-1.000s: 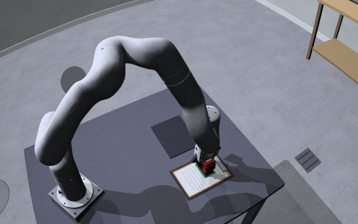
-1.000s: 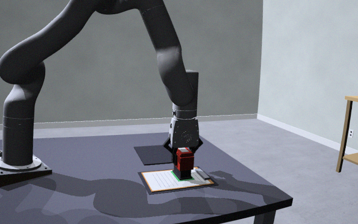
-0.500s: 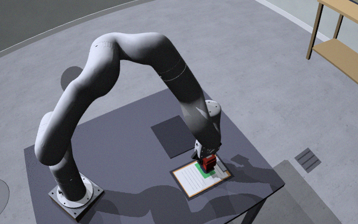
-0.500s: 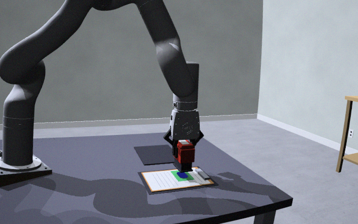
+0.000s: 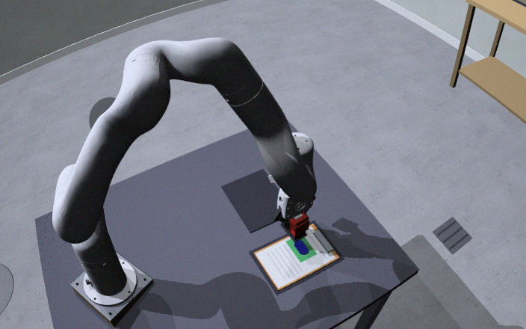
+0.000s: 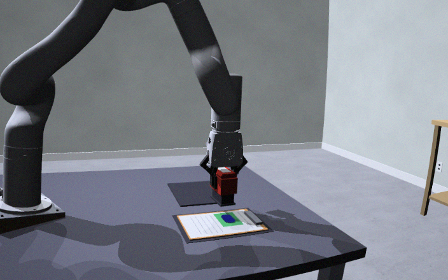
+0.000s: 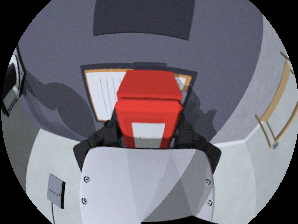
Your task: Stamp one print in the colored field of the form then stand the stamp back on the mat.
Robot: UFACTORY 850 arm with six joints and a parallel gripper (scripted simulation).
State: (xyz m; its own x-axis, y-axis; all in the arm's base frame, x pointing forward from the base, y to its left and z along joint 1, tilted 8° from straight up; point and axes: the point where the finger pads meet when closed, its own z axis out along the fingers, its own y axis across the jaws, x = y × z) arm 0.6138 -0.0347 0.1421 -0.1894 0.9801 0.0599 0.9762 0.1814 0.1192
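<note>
The dark mat is 200 mm to the left of my hand, 100 mm below it and 50 mm behind it. Round my hand: red stamp: 20 mm below; form: 100 mm below, 60 mm to the right, 10 mm behind.
</note>
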